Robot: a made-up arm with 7 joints. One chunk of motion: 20 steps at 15 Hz.
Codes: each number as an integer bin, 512 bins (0 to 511) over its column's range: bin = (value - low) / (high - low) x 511, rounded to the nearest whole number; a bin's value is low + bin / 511 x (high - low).
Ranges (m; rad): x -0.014..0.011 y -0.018..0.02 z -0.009..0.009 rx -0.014..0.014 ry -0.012..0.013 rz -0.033..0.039
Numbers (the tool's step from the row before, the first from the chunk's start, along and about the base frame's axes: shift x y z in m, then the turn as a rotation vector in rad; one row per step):
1: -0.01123 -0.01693 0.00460 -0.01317 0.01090 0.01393
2: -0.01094 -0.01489 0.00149 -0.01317 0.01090 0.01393
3: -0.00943 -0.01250 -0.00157 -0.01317 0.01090 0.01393
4: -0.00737 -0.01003 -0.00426 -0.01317 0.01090 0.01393
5: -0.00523 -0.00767 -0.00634 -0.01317 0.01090 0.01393
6: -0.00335 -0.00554 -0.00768 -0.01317 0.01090 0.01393
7: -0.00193 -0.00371 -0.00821 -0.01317 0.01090 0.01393
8: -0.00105 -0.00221 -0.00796 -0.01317 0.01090 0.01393
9: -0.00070 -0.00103 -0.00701 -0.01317 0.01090 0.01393
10: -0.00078 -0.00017 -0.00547 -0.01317 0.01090 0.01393
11: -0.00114 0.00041 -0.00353 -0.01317 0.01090 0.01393
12: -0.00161 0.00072 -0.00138 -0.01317 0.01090 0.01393
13: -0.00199 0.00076 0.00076 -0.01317 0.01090 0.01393
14: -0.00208 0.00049 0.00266 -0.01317 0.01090 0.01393
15: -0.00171 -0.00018 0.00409 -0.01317 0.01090 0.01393
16: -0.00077 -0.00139 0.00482 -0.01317 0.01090 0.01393
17: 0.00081 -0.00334 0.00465 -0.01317 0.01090 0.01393
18: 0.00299 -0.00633 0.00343 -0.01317 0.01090 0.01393
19: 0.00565 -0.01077 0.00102 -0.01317 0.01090 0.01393
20: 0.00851 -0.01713 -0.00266 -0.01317 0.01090 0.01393
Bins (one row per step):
1: 57 14 386 15 468 333
2: 63 42 298 15 468 333
3: 93 74 211 15 468 333
4: 136 107 135 15 468 333
5: 179 139 76 15 468 333
6: 218 168 37 15 468 333
7: 247 192 22 15 468 333
8: 265 212 30 15 468 333
9: 272 228 56 15 468 333
10: 270 240 100 15 468 333
11: 263 248 155 15 468 333
12: 253 252 216 15 468 333
13: 245 252 277 15 468 333
14: 244 249 331 15 468 333
15: 251 240 372 15 468 333
16: 270 223 392 15 468 333
17: 303 197 388 15 468 333
18: 347 157 353 15 468 333
19: 402 97 284 15 468 333
20: 460 12 180 15 468 333

